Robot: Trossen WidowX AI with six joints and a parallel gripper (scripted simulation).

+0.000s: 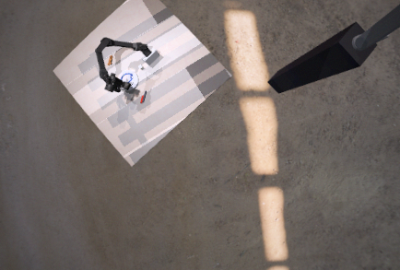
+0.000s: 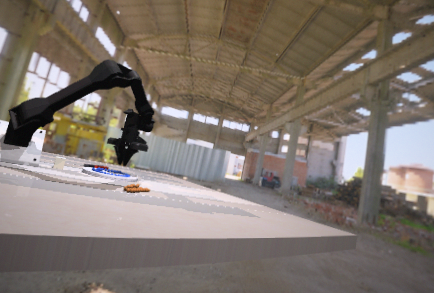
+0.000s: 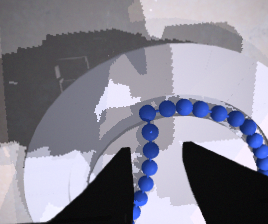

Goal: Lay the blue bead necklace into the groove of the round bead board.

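Now: gripper tip 50 mm past the round white bead board, 30 mm to the left of it and 30 mm above it. Round my gripper tip: small white block (220 mm behind, 20 mm to the right, 30 mm below); red pen-like object (30 mm behind, 200 mm to the left, 40 mm below).
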